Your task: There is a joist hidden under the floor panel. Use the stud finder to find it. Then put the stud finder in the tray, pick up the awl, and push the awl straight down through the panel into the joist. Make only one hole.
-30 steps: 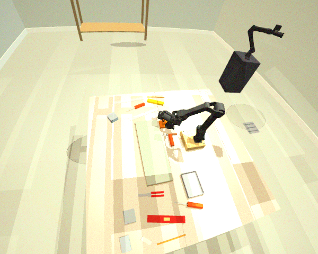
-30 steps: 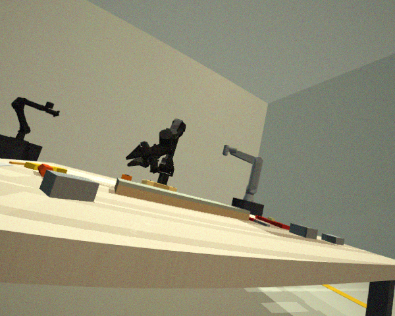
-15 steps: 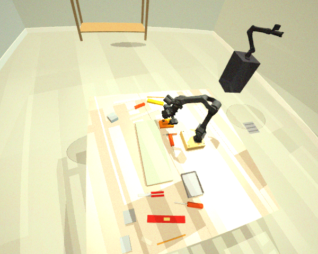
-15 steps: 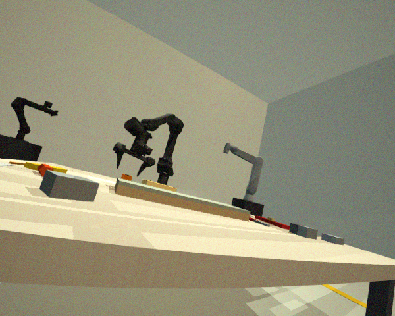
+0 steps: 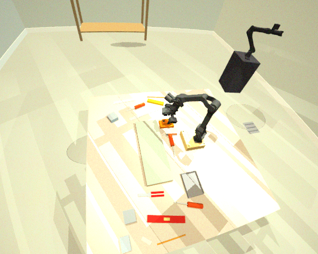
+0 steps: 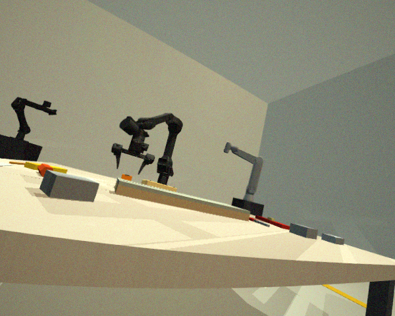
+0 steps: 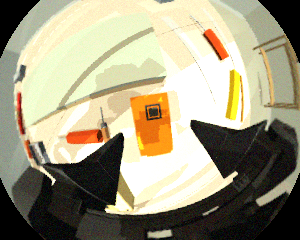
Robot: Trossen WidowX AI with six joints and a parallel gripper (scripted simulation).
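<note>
The orange stud finder lies 3 cm below my gripper tip and 1 cm ahead of it. Round my gripper tip: yellow bar 27 cm to the right, 6 cm below, 6 cm ahead; then grey tray 52 cm to the left, 12 cm behind, 6 cm below; then red level 72 cm to the left, 9 cm ahead, 6 cm below.
</note>
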